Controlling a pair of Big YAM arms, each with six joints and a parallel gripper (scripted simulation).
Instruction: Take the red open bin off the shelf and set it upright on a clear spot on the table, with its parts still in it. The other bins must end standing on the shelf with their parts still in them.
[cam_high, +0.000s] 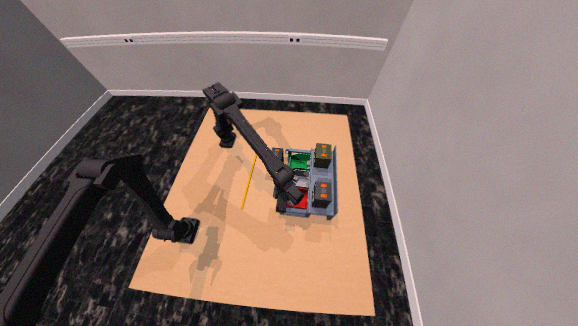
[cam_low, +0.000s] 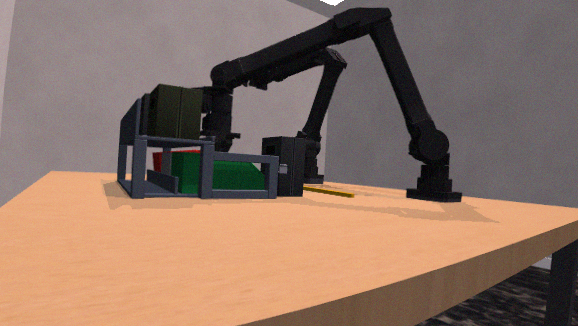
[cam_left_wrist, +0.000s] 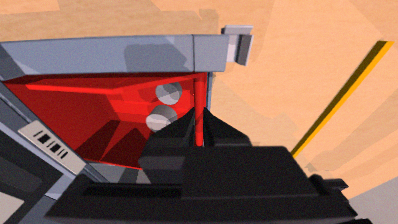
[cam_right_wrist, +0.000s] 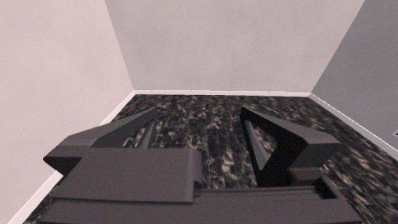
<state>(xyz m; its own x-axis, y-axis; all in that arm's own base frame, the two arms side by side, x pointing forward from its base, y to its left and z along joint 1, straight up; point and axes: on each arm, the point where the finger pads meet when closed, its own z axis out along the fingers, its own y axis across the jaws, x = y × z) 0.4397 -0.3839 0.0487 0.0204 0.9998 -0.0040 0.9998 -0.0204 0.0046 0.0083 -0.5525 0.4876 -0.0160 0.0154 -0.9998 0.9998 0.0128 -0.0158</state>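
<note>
Now: left hand 8 cm short of the grey bin, 12 cm to the right of it and 1 cm above it. Also, from my left hand: black box: 8 cm behind, 22 cm to the left, 1 cm above; grey shelf: 10 cm ahead, 12 cm to the left, 1 cm above; green bin: 7 cm ahead, 23 cm to the left, 1 cm below.
</note>
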